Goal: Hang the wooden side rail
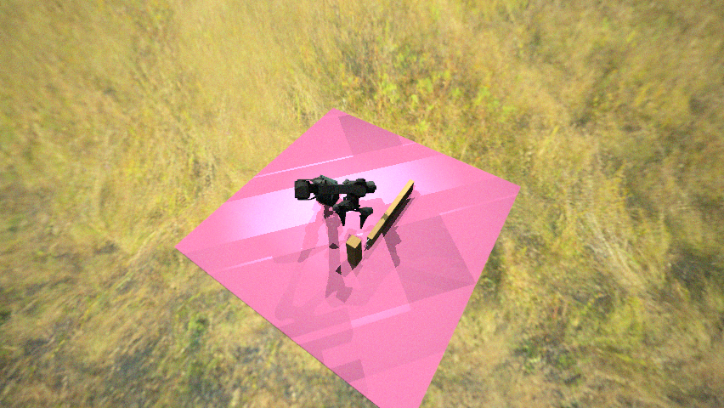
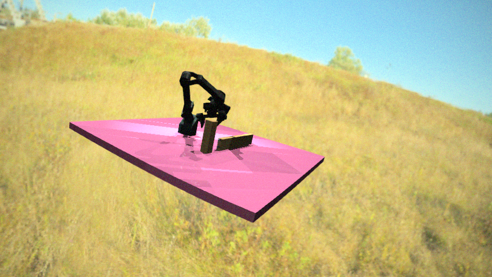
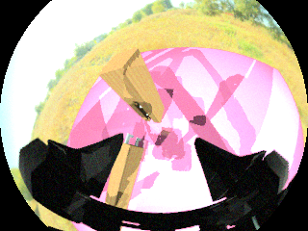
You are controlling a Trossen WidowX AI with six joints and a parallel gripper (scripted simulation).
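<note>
The headboard post lies 60 mm ahead of my gripper tip, 80 mm to the right of it and 30 mm below it.
</note>
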